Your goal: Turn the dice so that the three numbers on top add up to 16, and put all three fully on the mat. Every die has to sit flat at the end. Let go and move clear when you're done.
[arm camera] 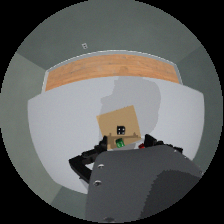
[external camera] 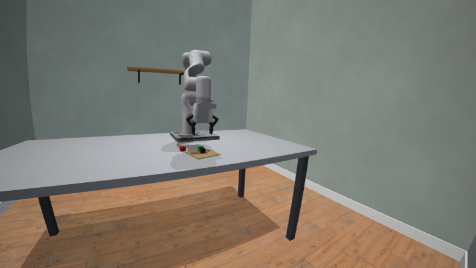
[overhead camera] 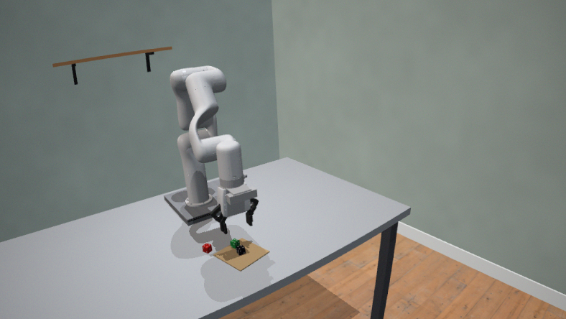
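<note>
My gripper is now 100 mm above the red die, 90 mm to the left of it and 90 mm past it. Also, from my hand: black die 100 mm below; tan mat 110 mm below; green die 100 mm below, 50 mm behind, 10 mm to the left.
</note>
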